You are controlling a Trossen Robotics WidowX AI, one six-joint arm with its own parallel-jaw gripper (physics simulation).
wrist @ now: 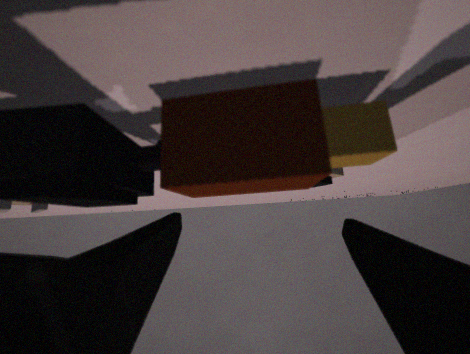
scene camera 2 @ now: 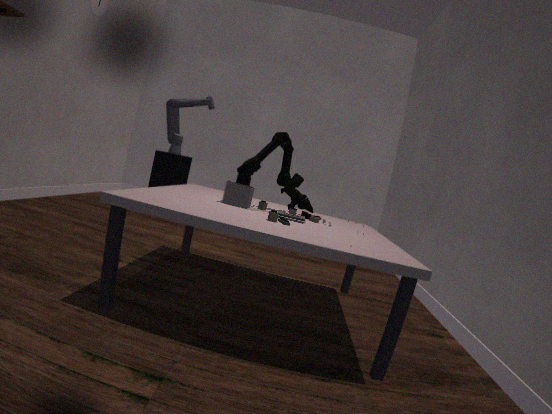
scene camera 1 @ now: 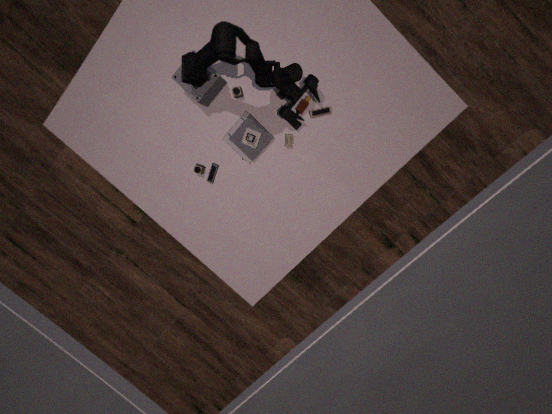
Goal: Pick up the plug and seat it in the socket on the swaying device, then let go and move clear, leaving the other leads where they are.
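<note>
The plug looks to be the orange-red block [scene camera 1: 302,105] [wrist: 245,137] with a yellow end [scene camera 1: 307,98] [wrist: 357,130]. It lies on the white table top. A black piece [wrist: 75,155] adjoins its left side in the wrist view. My gripper [scene camera 1: 310,110] [wrist: 261,223] is open and low over the table, its fingers on either side of the plug in scene camera 1; nothing is held. In the wrist view the plug shows beyond the fingertips. The socket [scene camera 1: 250,138], a pale square with a dark ring, sits on the grey device [scene camera 1: 247,121], down-left of the gripper and apart from the plug.
A dark-slotted block [scene camera 1: 320,111] lies close beside the fingertips. A small pale piece [scene camera 1: 289,140] lies right of the device. A round-holed block [scene camera 1: 237,91] stands near the arm base. Another round-holed block [scene camera 1: 199,169] and a slotted block [scene camera 1: 213,173] lie down-left of the device.
</note>
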